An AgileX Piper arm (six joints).
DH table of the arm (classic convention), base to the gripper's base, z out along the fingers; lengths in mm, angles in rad. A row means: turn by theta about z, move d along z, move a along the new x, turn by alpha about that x. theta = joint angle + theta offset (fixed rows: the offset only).
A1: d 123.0; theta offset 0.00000; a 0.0; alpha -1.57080
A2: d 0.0; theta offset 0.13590; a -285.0; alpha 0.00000
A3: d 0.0; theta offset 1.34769; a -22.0; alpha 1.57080
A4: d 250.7; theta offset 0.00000; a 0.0; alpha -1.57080
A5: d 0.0; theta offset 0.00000; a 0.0; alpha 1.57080
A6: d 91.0; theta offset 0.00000; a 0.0; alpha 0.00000
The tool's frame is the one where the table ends.
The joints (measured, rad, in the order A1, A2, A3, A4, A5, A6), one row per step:
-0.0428 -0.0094 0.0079 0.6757 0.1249 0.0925
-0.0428 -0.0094 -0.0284 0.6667 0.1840 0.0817
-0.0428 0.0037 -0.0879 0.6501 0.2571 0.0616
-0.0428 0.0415 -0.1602 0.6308 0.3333 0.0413
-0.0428 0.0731 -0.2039 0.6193 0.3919 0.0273
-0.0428 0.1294 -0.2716 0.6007 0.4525 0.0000
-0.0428 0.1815 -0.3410 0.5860 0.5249 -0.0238
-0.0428 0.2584 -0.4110 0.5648 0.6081 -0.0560
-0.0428 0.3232 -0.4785 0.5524 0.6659 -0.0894
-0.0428 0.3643 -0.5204 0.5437 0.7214 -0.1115
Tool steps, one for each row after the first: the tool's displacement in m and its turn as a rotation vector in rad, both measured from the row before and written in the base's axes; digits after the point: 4 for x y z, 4 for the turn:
-0.0019 0.0033 0.0079 -0.0232 0.0100 0.0357
-0.0026 0.0038 0.0137 -0.0425 0.0106 0.0423
-0.0013 0.0036 0.0162 -0.0464 0.0251 0.0421
0.0001 0.0026 0.0083 -0.0307 0.0339 0.0323
0.0019 0.0022 0.0144 -0.0507 0.0341 0.0331
0.0015 0.0027 0.0141 -0.0448 0.0384 0.0399
0.0056 0.0024 0.0116 -0.0584 0.0699 0.0464
0.0055 0.0014 0.0131 -0.0479 0.0379 0.0367
0.0032 0.0015 0.0064 -0.0331 0.0407 0.0336

